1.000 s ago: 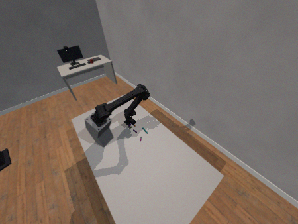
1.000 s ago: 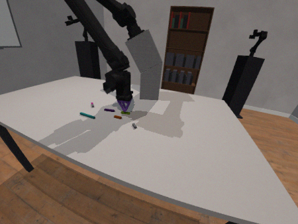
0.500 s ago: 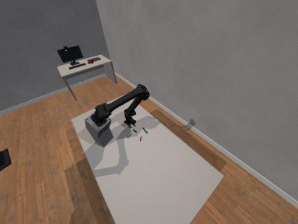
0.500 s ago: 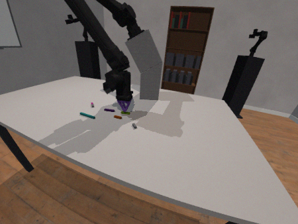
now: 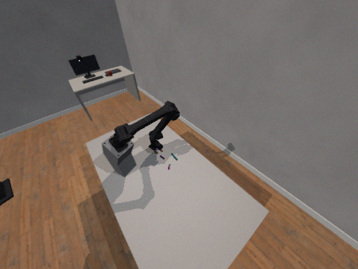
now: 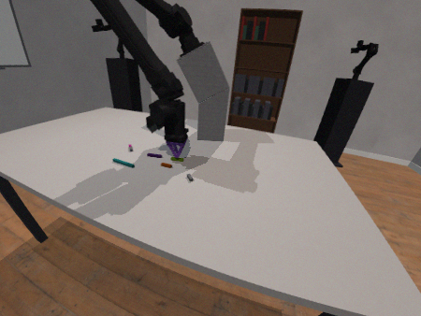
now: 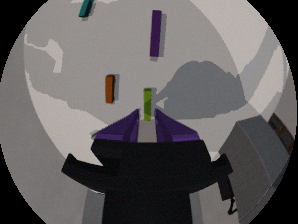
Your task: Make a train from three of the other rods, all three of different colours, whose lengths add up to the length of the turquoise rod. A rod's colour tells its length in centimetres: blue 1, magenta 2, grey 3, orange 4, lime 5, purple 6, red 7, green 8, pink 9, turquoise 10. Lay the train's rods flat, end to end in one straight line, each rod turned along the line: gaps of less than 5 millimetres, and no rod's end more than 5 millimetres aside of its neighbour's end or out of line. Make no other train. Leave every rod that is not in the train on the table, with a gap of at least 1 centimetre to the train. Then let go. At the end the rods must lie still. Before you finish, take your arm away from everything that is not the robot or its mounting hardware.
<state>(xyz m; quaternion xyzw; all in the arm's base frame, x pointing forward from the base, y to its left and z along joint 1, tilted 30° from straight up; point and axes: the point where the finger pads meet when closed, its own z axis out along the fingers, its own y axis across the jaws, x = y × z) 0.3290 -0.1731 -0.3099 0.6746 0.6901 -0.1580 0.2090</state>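
The lime rod lies 2 cm below my hand. Round my hand: purple rod 10 cm to the right, 2 cm below, 1 cm behind; turquoise rod 19 cm to the right, 7 cm ahead, 2 cm below; orange rod 5 cm ahead, 3 cm to the right, 2 cm below.
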